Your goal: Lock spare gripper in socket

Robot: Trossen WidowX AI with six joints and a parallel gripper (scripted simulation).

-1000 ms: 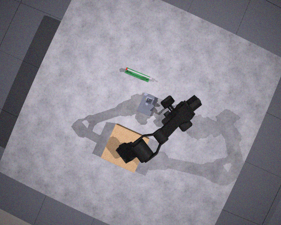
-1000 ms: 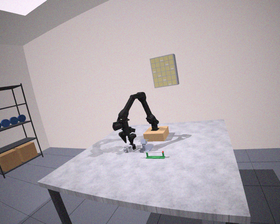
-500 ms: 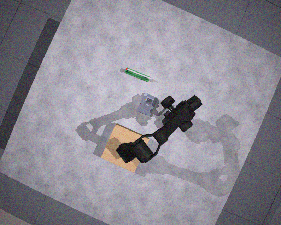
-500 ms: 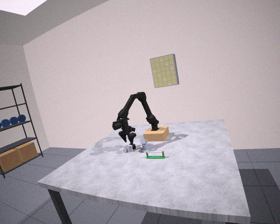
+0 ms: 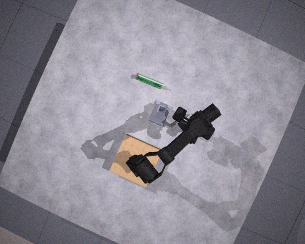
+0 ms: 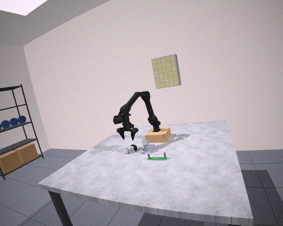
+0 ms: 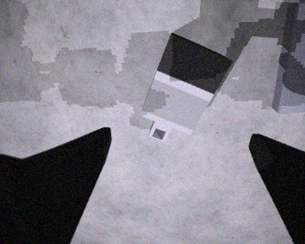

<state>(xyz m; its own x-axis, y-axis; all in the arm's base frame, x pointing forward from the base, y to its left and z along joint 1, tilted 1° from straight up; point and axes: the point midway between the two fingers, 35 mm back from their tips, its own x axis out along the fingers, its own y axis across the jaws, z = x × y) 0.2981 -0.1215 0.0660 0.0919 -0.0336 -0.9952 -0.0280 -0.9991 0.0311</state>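
Right now the spare gripper is 90 mm below my gripper tip. The rest, counted from my gripper tip: green cradle: 80 mm ahead, 280 mm to the left, 80 mm below; socket mount: 20 mm behind, 150 mm to the left, 60 mm below.
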